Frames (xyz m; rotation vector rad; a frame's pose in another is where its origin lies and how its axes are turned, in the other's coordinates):
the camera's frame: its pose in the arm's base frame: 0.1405 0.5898 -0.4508 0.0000 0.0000 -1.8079
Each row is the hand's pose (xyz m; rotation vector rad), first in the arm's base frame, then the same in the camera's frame.
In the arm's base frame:
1: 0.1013 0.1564 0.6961 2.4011 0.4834 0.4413
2: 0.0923 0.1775 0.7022 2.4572 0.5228 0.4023
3: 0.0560 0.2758 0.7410 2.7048 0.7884 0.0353
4: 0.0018 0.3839 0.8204 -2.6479 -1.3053 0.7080
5: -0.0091 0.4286 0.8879 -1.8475 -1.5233 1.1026
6: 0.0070 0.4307 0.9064 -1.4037 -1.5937 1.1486
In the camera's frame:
1: 0.4305 0.0637 1.1469 1.2685 2.5084 1.0731
2: 0.4121 0.0500 1.1530 1.2585 2.5581 0.9809
3: 0.3251 -0.0084 1.1918 1.0971 2.7213 0.3996
4: 0.2327 -0.0865 1.2712 0.5783 2.7287 -0.5330
5: 0.1918 -0.1076 1.3387 -0.0568 2.5071 -1.2744
6: 0.1860 -0.0924 1.3572 -0.4321 2.3500 -1.6115

